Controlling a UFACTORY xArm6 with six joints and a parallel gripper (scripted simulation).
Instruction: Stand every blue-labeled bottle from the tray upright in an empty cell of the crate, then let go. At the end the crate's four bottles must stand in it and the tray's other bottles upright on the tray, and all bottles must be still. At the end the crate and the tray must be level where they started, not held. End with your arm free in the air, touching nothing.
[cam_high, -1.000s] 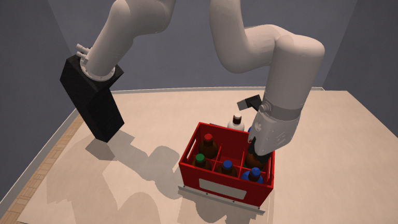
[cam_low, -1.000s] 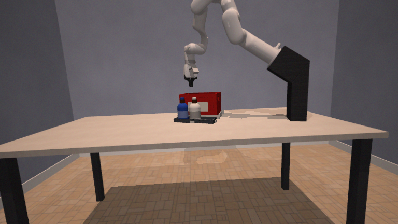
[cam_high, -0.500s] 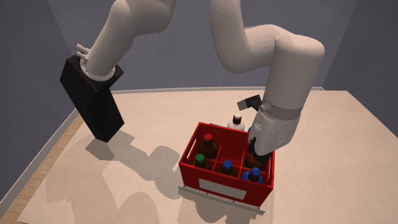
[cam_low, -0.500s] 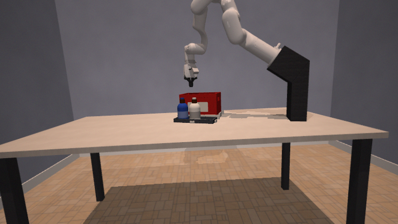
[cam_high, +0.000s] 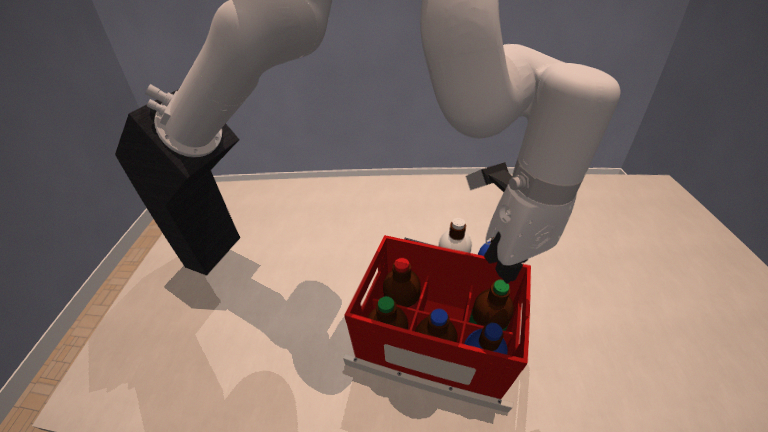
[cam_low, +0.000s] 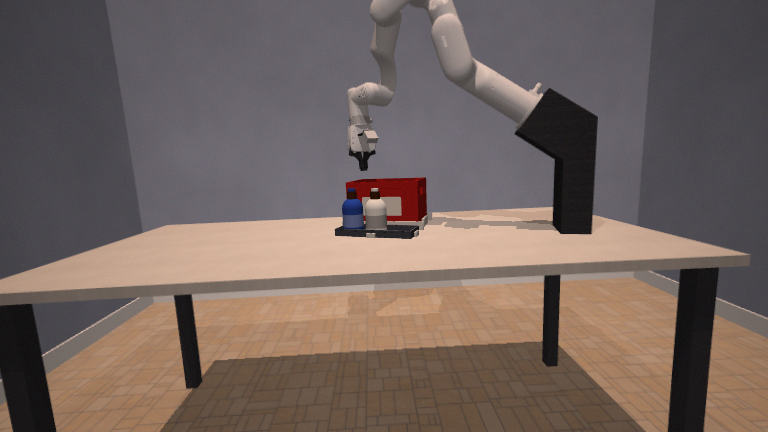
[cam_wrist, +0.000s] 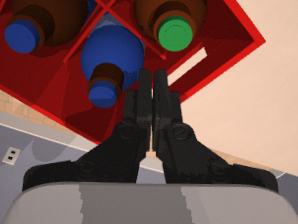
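The white-labeled bottle lies 190 mm to the left of my hand, 150 mm below it and 40 mm ahead of it. The rest, counted from my hand: crate: 150 mm below, 80 mm behind, 40 mm to the left; dark tray: 220 mm below, 180 mm to the left, 40 mm ahead.
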